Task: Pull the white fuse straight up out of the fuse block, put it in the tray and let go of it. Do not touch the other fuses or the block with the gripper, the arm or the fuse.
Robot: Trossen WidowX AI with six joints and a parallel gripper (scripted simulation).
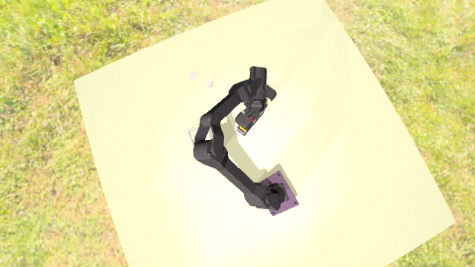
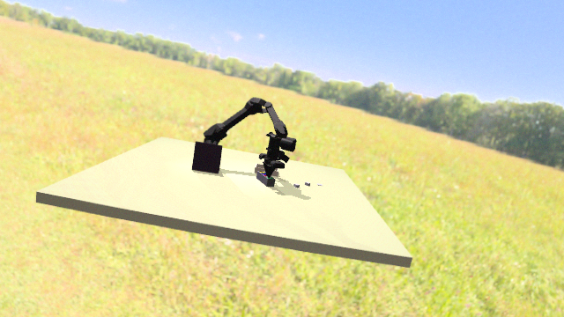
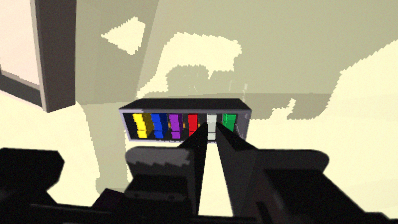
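Now: the shallow beige tray 3 cm behind my gripper tip, 23 cm to the left of it and 3 cm below it. From my gripper tip the other things lie so: white fuse (1 cm below).
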